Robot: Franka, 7 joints.
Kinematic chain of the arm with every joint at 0, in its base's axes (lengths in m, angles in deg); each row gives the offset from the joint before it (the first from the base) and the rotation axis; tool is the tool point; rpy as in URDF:
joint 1: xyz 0 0 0.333 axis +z
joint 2: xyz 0 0 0 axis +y
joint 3: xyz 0 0 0.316 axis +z
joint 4: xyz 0.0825 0 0 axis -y
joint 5: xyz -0.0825 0 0.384 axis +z
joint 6: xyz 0 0 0 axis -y
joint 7: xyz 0.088 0 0 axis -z
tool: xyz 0 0 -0.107 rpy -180 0 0
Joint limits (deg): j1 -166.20..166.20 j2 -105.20..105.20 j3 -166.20..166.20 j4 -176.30..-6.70 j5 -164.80..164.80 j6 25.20..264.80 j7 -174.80..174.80
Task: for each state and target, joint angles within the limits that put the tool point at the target. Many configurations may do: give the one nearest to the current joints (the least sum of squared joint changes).
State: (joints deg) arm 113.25 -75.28 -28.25 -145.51 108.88 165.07 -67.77
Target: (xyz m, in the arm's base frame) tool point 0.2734 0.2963 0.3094
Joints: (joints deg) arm 124.55 -62.07 -77.18 -150.23 105.63 170.67 -67.77
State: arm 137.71 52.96 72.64 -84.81 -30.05 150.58 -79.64
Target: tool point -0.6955 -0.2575 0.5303
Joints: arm 150.78 53.34 75.79 -80.76 -29.92 151.76 -79.64
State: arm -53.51 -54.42 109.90 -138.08 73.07 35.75 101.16
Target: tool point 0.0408 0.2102 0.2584
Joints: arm -47.13 -35.65 102.31 -161.56 57.76 25.20 101.16
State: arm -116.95 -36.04 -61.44 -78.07 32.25 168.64 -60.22
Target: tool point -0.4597 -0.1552 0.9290
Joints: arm -100.67 -15.09 -44.79 -82.42 30.89 164.87 -60.22
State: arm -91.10 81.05 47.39 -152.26 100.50 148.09 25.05
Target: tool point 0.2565 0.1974 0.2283
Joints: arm -86.00 95.51 65.61 -165.22 100.47 140.23 25.05
